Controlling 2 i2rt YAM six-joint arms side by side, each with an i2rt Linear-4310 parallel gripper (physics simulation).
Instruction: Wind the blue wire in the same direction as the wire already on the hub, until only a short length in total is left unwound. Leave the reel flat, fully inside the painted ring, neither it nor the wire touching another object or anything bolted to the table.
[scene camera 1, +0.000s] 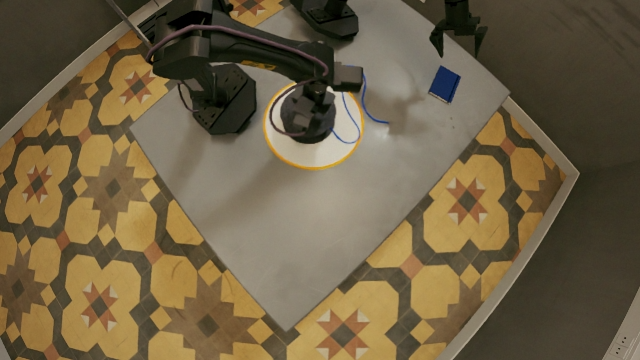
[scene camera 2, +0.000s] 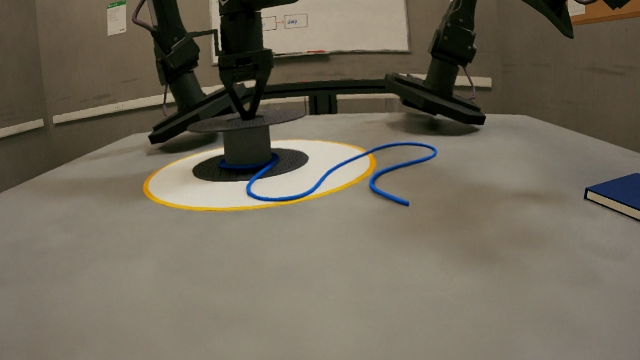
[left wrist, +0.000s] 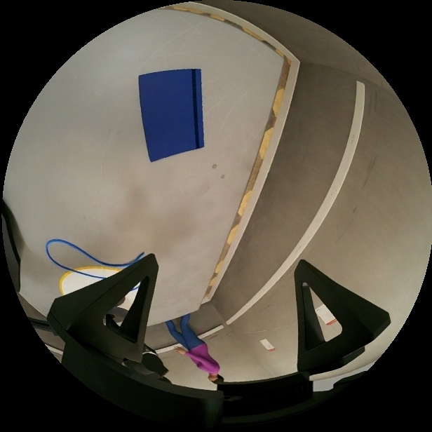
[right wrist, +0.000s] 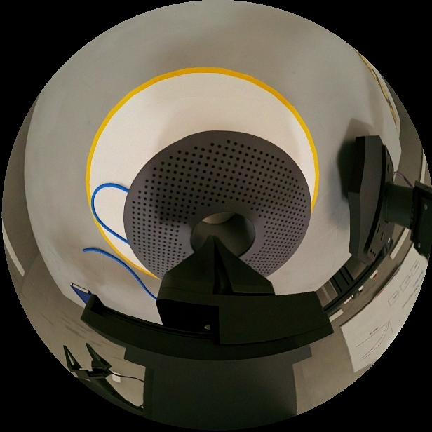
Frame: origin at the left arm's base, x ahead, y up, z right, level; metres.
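Seen in the pictures: left gripper, between the fingertips: (scene camera 1: 458, 57) (scene camera 2: 600, 7); right gripper, between the fingertips: (scene camera 1: 311, 111) (scene camera 2: 248, 121); left arm's base, origin of its link: (scene camera 1: 331, 13) (scene camera 2: 436, 93); right arm's base, origin of its link: (scene camera 1: 221, 98) (scene camera 2: 194, 108).
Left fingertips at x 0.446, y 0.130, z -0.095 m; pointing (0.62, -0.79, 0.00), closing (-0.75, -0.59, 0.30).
Observation:
Offsets run from my left fingertips to a thing's top centre. "pt": to the spot under its first point.
The dark reel @[dx -0.171, dy -0.135, dz +0.410 m] (scene camera 1: 320, 135) (scene camera 2: 246, 145) (right wrist: 215, 160) lies flat inside the yellow painted ring @[pt dx -0.024, dy -0.200, dz +0.489 m] (scene camera 1: 317, 169) (scene camera 2: 146, 192) (right wrist: 202, 70). The blue wire @[pt dx -0.028, dy -0.196, dz +0.354 m] (scene camera 1: 350, 142) (scene camera 2: 285, 199) (left wrist: 101, 263) (right wrist: 93, 205) circles the hub's base, then runs out in loose S-bends. It crosses the ring, and its free end lies outside on the table. My right gripper (scene camera 2: 247, 116) (right wrist: 211, 240) is shut with nothing seen between its fingers, its tips at the central hole of the reel's top flange. My left gripper (scene camera 1: 459, 54) (left wrist: 227, 266) (right wrist: 74, 344) is open and empty, high above the table near the book.
A blue book @[dx +0.008, dy -0.188, dz -0.084 m] (scene camera 1: 444, 83) (scene camera 2: 617, 192) (left wrist: 170, 115) (right wrist: 80, 293) lies flat at the picture right in both scene views, apart from the wire. The right arm's base (scene camera 1: 227, 107) stands close beside the ring; the left arm's base (scene camera 1: 332, 22) (scene camera 2: 435, 102) stands behind the wire.

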